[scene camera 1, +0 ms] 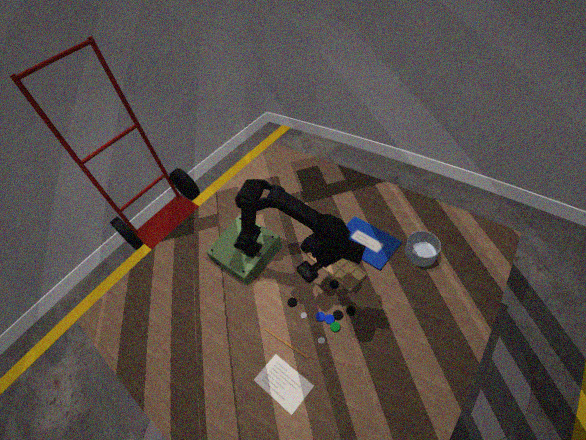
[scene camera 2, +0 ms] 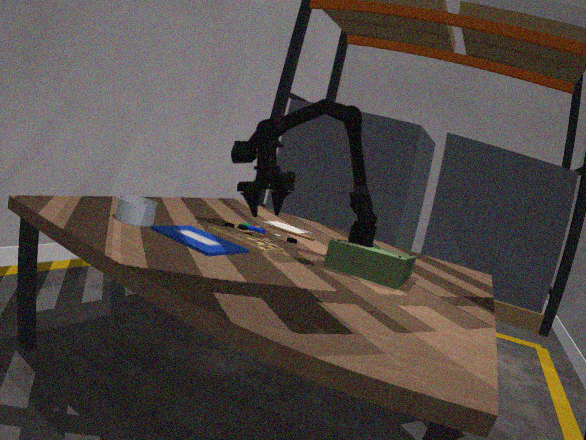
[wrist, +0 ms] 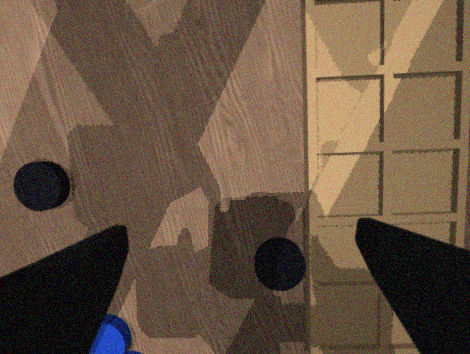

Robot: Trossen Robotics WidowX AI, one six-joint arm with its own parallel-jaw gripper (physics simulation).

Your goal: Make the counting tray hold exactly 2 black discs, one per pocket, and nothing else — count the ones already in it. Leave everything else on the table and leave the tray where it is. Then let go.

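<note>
The tan counting tray (scene camera 1: 359,271) (scene camera 2: 260,243) (wrist: 387,110) lies below the arm; the pockets visible in the wrist view are empty, others are out of frame. A black disc (scene camera 1: 333,284) (wrist: 280,264) lies on the table close beside the tray's long edge. Another black disc (scene camera 1: 292,302) (scene camera 2: 292,240) (wrist: 41,185) lies farther from it. Two more black discs (scene camera 1: 338,315) (scene camera 1: 351,310) lie near the blue ones. My gripper (scene camera 2: 266,214) (wrist: 244,232) is open and empty, pointing down above the table, its fingers either side of the near disc in the wrist view. The arm partly hides the tray in scene camera 1.
Blue discs (scene camera 1: 320,316) (scene camera 1: 329,319) (wrist: 112,337), a green disc (scene camera 1: 335,327) and white discs (scene camera 1: 303,315) (scene camera 1: 321,340) lie nearby. Also there: a blue folder (scene camera 1: 388,245), a grey bowl (scene camera 1: 410,250) (scene camera 2: 135,210), a thin stick (scene camera 1: 287,343), a paper (scene camera 1: 284,384) and the arm's green base block (scene camera 1: 225,255) (scene camera 2: 370,265).
</note>
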